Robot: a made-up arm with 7 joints. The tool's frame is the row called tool. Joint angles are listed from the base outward.
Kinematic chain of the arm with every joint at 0, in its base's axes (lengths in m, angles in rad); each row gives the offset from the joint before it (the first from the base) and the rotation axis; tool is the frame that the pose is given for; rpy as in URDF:
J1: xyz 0 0 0 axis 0.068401 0.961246 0.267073
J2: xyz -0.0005 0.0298 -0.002 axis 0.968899 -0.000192 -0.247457
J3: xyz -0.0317 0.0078 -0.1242 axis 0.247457 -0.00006 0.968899
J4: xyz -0.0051 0 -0.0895 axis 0.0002 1 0.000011
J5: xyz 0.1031 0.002 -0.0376 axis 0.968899 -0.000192 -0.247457
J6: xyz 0.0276 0 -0.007 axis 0.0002 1 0.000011
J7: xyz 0.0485 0 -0.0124 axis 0.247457 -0.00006 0.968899
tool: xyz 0 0 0 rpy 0 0.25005 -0.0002
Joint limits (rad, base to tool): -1.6..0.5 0..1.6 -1.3..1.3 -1.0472..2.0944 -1.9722..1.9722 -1.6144..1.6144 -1.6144..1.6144
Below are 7 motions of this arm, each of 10 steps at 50 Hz.
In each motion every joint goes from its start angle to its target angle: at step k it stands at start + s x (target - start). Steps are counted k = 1, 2, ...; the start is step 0. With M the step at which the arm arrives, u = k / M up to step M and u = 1 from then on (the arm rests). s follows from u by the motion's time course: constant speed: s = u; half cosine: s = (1 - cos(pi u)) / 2; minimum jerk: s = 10 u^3 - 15 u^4 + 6 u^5.
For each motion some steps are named. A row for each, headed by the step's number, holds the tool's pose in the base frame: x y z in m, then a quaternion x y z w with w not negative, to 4 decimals.
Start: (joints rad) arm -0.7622 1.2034 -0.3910 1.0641 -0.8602 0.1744 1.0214
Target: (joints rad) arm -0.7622 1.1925 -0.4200 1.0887 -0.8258 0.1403 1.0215
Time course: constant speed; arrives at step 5
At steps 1, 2, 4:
1: 0.2286 0.3434 -0.1043 0.2625 0.1405 0.7140 0.6337
2: 0.2284 0.3435 -0.1054 0.2677 0.1390 0.7129 0.6331
4: 0.2279 0.3435 -0.1075 0.2780 0.1360 0.7107 0.6318

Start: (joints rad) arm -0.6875 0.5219 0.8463 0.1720 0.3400 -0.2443 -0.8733
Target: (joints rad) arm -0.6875 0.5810 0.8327 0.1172 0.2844 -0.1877 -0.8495
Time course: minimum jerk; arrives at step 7
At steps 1, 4, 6, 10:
1: 0.2291 0.2524 -0.0682 0.3786 -0.1149 -0.0267 0.9180
4: 0.2254 0.2554 -0.0553 0.3833 -0.1299 -0.0154 0.9143
6: 0.2233 0.2568 -0.0480 0.3858 -0.1384 -0.0097 0.9121
10: 0.2231 0.2569 -0.0475 0.3860 -0.1390 -0.0093 0.9119

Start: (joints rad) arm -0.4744 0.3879 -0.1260 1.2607 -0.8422 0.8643 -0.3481
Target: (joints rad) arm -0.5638 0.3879 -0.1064 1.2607 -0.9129 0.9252 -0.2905
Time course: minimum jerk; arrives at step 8
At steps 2, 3, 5, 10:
2: 0.1292 0.1390 -0.3560 -0.3590 0.7029 0.0364 0.6130
3: 0.1349 0.1376 -0.3539 -0.3627 0.7003 0.0352 0.6138
5: 0.1497 0.1336 -0.3482 -0.3724 0.6940 0.0311 0.6154
10: 0.1587 0.1310 -0.3443 -0.3783 0.6902 0.0280 0.6162

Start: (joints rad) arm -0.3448 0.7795 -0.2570 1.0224 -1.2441 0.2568 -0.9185
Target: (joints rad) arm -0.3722 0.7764 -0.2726 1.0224 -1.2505 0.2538 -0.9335
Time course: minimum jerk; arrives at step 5
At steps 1, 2, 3, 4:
1: 0.1454 0.2642 -0.2871 -0.3531 0.3109 -0.1178 0.8745
2: 0.1478 0.2633 -0.2866 -0.3534 0.3085 -0.1223 0.8747
3: 0.1511 0.2620 -0.2860 -0.3537 0.3050 -0.1286 0.8748
4: 0.1534 0.2611 -0.2856 -0.3539 0.3026 -0.1331 0.8749

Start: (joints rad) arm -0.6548 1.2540 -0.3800 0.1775 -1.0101 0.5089 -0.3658
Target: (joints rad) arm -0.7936 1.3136 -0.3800 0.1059 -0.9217 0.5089 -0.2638
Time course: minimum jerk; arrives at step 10
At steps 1, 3, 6, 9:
1: 0.2626 0.2210 -0.0847 0.1034 0.2791 -0.1986 0.9338
3: 0.2650 0.2193 -0.0769 0.1193 0.2669 -0.1931 0.9366
6: 0.2715 0.2134 -0.0507 0.1709 0.2232 -0.1724 0.9440
9: 0.2741 0.2098 -0.0350 0.2003 0.1956 -0.1584 0.9469

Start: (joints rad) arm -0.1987 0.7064 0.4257 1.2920 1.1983 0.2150 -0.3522
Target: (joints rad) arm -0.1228 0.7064 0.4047 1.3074 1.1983 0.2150 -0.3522
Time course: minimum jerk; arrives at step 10
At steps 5, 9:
5: 0.0307 0.3166 -0.2855 0.4459 0.7701 -0.0442 0.4540
9: 0.0162 0.3171 -0.2863 0.4419 0.7823 -0.0534 0.4357

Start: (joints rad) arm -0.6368 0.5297 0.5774 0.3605 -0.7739 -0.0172 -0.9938
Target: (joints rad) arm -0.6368 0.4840 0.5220 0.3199 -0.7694 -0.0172 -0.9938
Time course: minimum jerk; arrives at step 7
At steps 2, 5, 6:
2: 0.2621 0.2321 -0.1263 -0.1144 -0.2773 -0.2604 0.9177
5: 0.2672 0.2176 -0.1298 -0.1198 -0.2743 -0.2831 0.9112
6: 0.2680 0.2150 -0.1304 -0.1208 -0.2739 -0.2870 0.9100

